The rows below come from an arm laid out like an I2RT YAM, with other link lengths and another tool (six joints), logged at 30 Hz.
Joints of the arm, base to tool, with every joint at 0 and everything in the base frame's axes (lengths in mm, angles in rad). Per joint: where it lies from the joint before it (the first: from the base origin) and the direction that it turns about. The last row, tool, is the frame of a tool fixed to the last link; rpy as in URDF.
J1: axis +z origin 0 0 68.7
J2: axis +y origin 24.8 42 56.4
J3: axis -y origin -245.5 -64 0
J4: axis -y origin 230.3 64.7 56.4
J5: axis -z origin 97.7 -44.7 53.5
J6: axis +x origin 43.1 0 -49
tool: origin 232 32 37 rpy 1.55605 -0.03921 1.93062
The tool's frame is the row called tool.
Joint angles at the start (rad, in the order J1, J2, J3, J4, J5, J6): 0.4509, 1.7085, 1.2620, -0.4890, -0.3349, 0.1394
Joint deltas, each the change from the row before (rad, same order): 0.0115, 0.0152, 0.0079, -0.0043, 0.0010, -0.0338; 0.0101, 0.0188, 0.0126, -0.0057, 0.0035, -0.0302; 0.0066, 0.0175, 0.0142, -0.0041, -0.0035, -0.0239; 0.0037, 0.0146, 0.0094, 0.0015, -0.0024, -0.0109; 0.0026, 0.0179, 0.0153, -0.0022, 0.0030, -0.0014; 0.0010, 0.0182, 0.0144, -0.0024, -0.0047, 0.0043; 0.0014, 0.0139, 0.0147, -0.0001, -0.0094, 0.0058; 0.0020, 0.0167, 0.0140, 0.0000, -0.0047, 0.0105; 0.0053, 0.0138, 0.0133, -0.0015, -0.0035, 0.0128; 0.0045, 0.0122, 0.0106, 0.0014, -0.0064, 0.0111
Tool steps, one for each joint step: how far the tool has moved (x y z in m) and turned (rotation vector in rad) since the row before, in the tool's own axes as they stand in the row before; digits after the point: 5 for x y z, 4 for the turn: 0.00263, -0.00566, 0.00667, 0.0275, 0.0034, -0.0311; 0.00118, -0.00435, 0.00652, 0.0252, 0.0005, -0.0270; 0.00215, -0.00195, 0.00540, 0.0182, 0.0063, -0.0216; 0.00040, -0.00056, 0.00411, 0.0090, 0.0041, -0.0100; -0.00196, 0.00065, 0.00352, 0.0054, -0.0020, 0.0001; -0.00107, 0.00022, 0.00376, 0.0042, 0.0047, 0.0075; 0.00164, 0.00250, 0.00287, -0.0010, 0.0102, 0.0044; -0.00044, 0.00133, 0.00360, -0.0001, 0.0055, 0.0105; 0.00123, 0.00101, 0.00382, 0.0005, 0.0060, 0.0102; 0.00184, 0.00109, 0.00368, -0.0003, 0.0086, 0.0081
